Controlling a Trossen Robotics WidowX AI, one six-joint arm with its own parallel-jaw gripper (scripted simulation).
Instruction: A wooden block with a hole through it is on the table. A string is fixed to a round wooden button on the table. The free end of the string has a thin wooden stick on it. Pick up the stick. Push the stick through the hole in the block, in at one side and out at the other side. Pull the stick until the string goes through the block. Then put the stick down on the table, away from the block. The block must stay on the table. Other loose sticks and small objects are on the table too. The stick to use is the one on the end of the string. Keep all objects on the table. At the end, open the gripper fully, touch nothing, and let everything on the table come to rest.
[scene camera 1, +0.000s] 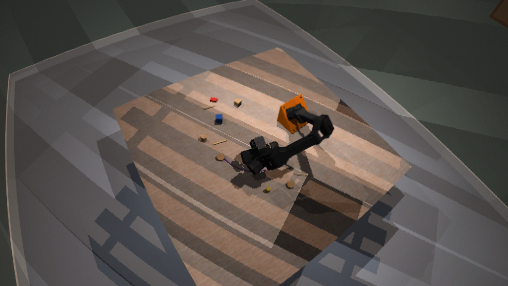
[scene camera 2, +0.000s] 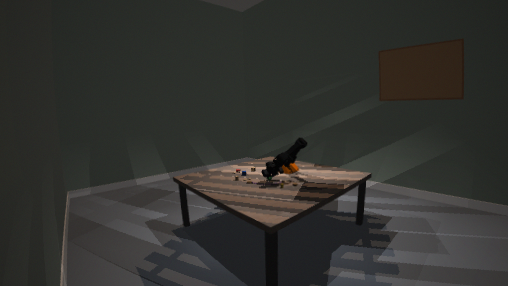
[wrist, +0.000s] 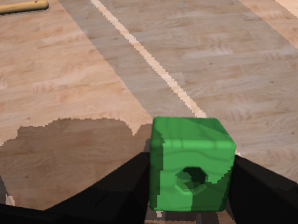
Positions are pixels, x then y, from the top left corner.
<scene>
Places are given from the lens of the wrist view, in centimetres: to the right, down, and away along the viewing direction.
my gripper (wrist: 188, 163): 2, 2, 10
green wooden block (wrist: 191, 158): 2, 2, 8
</scene>
